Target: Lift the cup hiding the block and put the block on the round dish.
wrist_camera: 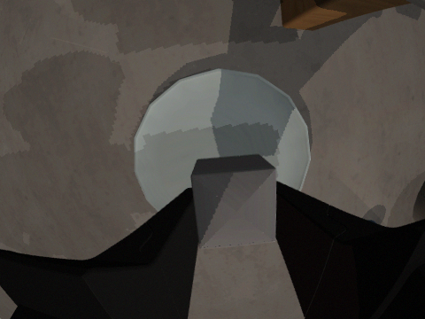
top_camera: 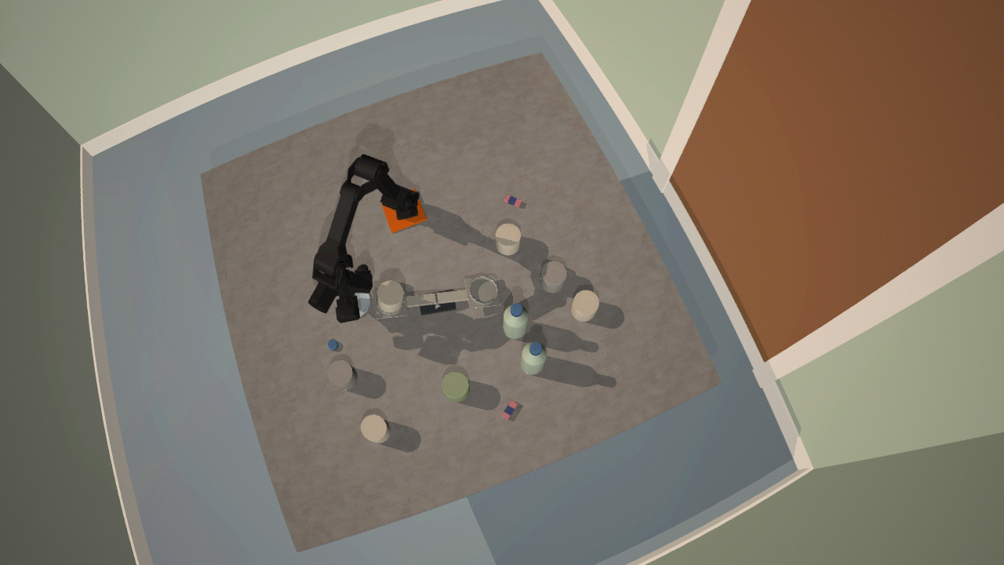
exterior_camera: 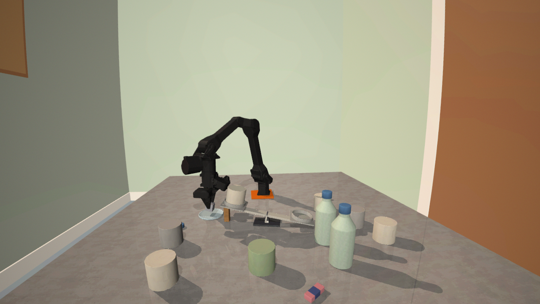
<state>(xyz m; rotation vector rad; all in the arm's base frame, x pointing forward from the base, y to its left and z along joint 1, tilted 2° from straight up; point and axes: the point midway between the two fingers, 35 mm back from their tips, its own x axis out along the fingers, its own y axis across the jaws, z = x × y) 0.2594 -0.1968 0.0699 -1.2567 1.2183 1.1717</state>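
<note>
Now: gripper tip right at the grey block. Round my gripper tip: green cylinder (29 cm ahead, 24 cm to the left); then pale round dish (3 cm below); then blue cap (12 cm ahead, 8 cm to the right, 3 cm below).
</note>
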